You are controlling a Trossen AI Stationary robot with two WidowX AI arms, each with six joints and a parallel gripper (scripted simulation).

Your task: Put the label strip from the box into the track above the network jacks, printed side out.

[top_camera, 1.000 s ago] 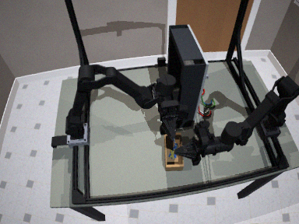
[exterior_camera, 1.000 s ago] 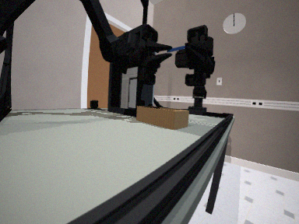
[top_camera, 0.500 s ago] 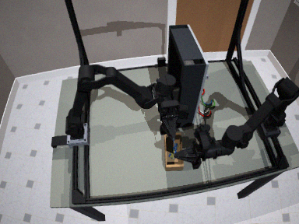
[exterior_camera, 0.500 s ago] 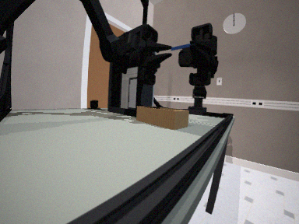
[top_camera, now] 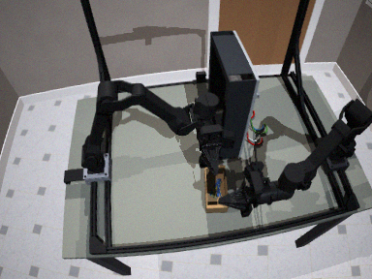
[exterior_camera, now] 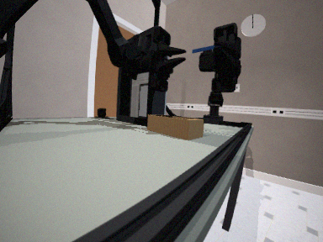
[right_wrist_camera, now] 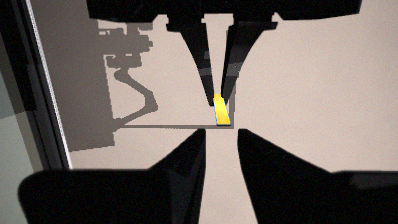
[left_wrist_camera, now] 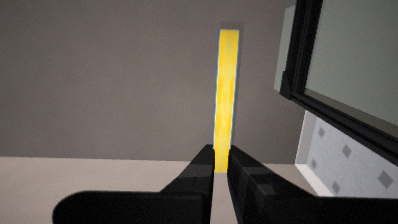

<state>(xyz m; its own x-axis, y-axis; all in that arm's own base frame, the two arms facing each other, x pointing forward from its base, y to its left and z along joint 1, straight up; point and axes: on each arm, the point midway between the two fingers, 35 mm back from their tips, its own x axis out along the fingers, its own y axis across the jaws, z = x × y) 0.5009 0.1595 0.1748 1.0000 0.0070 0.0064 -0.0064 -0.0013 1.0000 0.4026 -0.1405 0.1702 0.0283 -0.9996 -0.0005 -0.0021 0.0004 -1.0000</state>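
My left hand is 30 mm to the left of the label strip and 20 mm past it. Round my left hand: box 210 mm below, 120 mm behind, 20 mm to the right.
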